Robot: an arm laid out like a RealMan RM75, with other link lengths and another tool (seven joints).
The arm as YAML. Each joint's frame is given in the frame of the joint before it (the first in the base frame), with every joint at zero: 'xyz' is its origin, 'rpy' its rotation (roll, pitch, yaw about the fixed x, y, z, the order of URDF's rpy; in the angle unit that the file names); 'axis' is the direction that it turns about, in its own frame. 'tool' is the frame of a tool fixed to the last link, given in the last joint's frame.
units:
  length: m
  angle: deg
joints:
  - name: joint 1
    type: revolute
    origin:
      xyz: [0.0, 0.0, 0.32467]
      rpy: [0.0, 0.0, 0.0]
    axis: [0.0, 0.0, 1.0]
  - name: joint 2
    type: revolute
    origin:
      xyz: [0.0, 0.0, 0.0]
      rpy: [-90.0, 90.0, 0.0]
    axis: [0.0, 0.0, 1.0]
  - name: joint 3
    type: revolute
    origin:
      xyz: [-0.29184, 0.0, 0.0]
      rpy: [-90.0, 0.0, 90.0]
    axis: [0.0, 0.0, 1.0]
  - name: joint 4
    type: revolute
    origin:
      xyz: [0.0, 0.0, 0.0]
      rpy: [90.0, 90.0, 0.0]
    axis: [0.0, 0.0, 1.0]
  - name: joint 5
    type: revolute
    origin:
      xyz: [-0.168, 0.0, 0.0]
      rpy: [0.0, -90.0, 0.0]
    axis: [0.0, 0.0, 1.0]
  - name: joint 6
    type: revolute
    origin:
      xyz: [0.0, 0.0, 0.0]
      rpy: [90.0, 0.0, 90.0]
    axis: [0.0, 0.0, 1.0]
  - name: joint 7
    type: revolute
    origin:
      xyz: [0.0, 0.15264, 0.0]
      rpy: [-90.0, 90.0, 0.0]
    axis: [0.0, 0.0, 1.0]
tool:
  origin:
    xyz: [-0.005, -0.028, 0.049]
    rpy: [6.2, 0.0, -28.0]
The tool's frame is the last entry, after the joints.
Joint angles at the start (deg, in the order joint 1, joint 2, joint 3, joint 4, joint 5, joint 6, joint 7):
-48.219, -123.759, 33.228, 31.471, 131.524, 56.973, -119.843
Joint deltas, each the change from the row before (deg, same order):
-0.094, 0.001, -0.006, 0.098, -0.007, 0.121, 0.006
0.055, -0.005, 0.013, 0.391, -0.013, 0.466, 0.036
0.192, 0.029, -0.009, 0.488, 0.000, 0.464, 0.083
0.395, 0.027, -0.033, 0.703, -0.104, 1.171, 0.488
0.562, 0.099, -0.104, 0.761, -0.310, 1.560, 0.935
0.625, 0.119, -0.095, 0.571, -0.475, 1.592, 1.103
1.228, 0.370, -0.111, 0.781, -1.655, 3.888, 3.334
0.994, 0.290, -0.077, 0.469, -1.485, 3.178, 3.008
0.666, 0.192, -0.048, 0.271, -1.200, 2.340, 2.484
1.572, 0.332, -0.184, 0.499, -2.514, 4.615, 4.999
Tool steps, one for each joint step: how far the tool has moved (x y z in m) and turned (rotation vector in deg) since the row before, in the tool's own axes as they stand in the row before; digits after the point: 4 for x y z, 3 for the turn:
-0.0010, 0.0004, 0.0000, 0.027, -0.105, 0.151
-0.0009, 0.0002, -0.0008, 0.092, -0.196, 0.260
0.0002, 0.0005, -0.0015, -0.028, -0.096, 0.249
0.0000, -0.0011, -0.0024, 0.325, -0.405, 0.587
0.0003, -0.0015, -0.0034, 0.395, -0.624, 0.842
0.0004, -0.0023, -0.0033, 0.455, -0.739, 0.798
-0.0018, -0.0060, -0.0067, 1.242, -2.325, 2.473
-0.0024, -0.0052, -0.0052, 0.911, -2.094, 2.268
-0.0028, -0.0036, -0.0035, 0.567, -1.694, 1.980
-0.0053, -0.0076, -0.0076, 0.626, -3.479, 3.825

